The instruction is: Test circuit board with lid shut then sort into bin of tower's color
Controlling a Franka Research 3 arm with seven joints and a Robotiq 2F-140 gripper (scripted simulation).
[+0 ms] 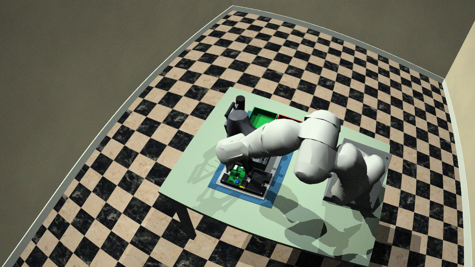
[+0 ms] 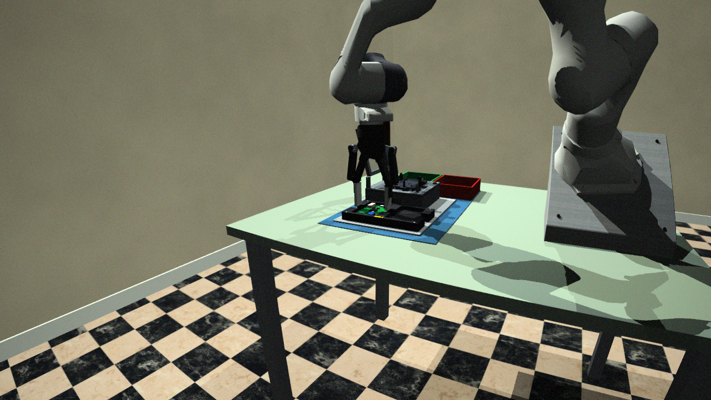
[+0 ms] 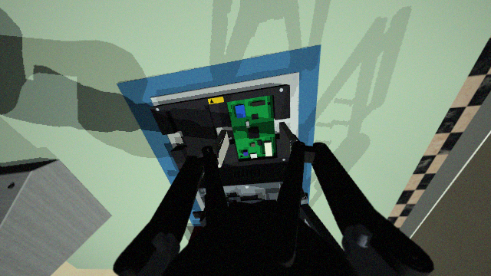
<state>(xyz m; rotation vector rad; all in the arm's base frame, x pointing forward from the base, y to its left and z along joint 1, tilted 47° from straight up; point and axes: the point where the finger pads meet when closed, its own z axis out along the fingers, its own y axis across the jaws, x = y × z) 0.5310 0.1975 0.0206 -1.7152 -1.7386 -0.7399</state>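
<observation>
The green circuit board is 4 cm below my hand. The rest, counted from my hand: tester plate: 16 cm to the right, 3 cm behind, 2 cm above; then tester lid: 17 cm to the right, 13 cm above, 9 cm ahead; then green bin: 37 cm to the right, 4 cm below, 1 cm ahead.
</observation>
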